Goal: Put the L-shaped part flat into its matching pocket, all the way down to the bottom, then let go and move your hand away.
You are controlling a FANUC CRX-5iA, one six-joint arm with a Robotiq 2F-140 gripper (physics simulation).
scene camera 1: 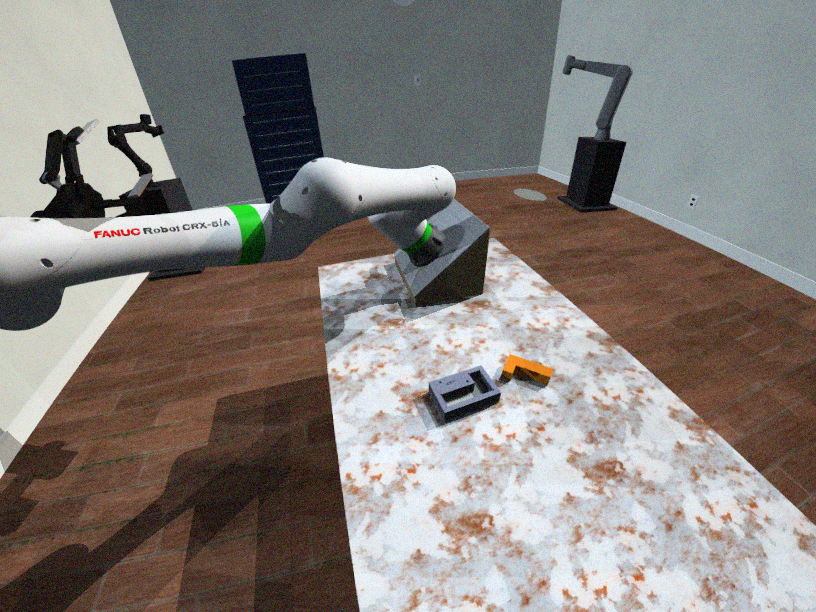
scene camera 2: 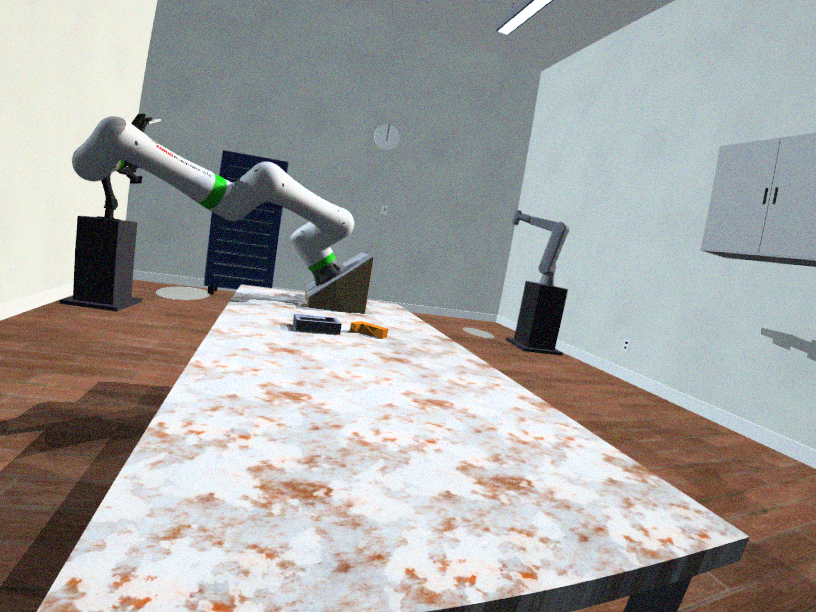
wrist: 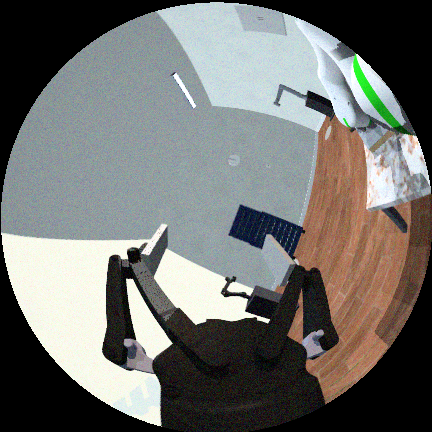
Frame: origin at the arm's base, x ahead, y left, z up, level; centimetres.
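Seen in the pictures: gripper, fingertip midpoint: [scene camera 1: 122, 150] [scene camera 2: 161, 139] [wrist: 216, 240]; arm's base at its link origin: [scene camera 1: 428, 249] [scene camera 2: 330, 276].
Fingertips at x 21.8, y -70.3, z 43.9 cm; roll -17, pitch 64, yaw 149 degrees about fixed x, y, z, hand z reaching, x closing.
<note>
Offsets run from my fingertips to a thing's top centre. Level surfaces: height alone.
The orange L-shaped part @[dx +29.4, dy +83.9, dz -52.9 cm] [scene camera 1: 530, 370] [scene camera 2: 370, 330] lies flat on the table, right of the grey-blue block in both scene views and apart from it. The block @[dx +31.6, dy +66.9, dz -52.2 cm] [scene camera 1: 449, 384] [scene camera 2: 317, 327] has an open L-shaped pocket, whose pale bottom shows in scene camera 1. My gripper [scene camera 1: 113, 159] [wrist: 216, 240] is wide open and empty. It is up in the air at the far left in scene camera 1, well away from the part and the block. In scene camera 2 it is partly hidden behind my arm. The part and the block cannot be made out in the wrist view.
My arm rises from a slanted wedge mount [scene camera 1: 461, 276] [scene camera 2: 346, 291] at the far end of the marbled table @[dz -55.9 cm] [scene camera 1: 461, 527] [scene camera 2: 395, 461] [wrist: 375, 187]. A blue cabinet [scene camera 1: 280, 118] [scene camera 2: 243, 243] [wrist: 245, 225] stands behind. A grey arm on a black pedestal [scene camera 1: 595, 172] [scene camera 2: 540, 316] stands at the right.
</note>
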